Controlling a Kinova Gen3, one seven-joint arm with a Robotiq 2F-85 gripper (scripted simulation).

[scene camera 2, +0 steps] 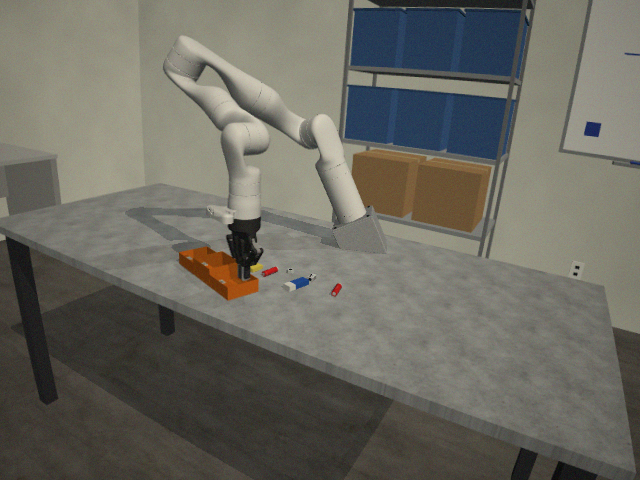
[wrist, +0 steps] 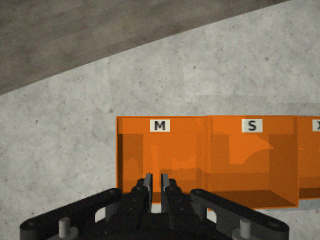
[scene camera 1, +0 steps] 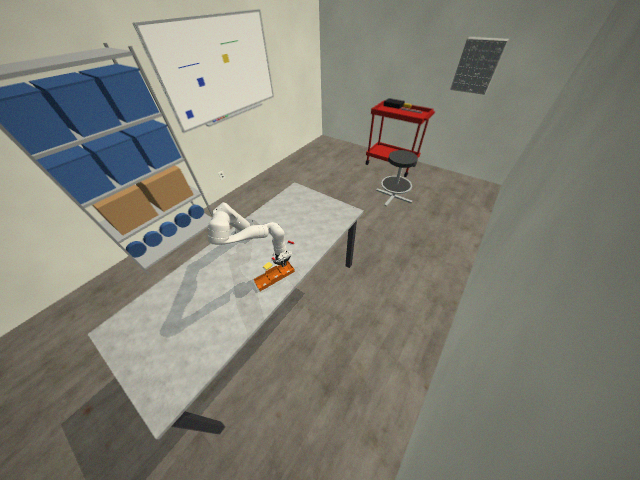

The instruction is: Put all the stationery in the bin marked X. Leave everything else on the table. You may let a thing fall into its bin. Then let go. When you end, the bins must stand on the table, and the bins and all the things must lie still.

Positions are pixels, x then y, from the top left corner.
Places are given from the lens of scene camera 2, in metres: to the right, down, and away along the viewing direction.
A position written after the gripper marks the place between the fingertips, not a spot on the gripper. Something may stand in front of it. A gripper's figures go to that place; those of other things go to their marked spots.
gripper (scene camera 2: 243,278): -0.18, 0.09, 1.04
orange bin (scene camera 2: 218,270): -0.24, 0.07, 1.04
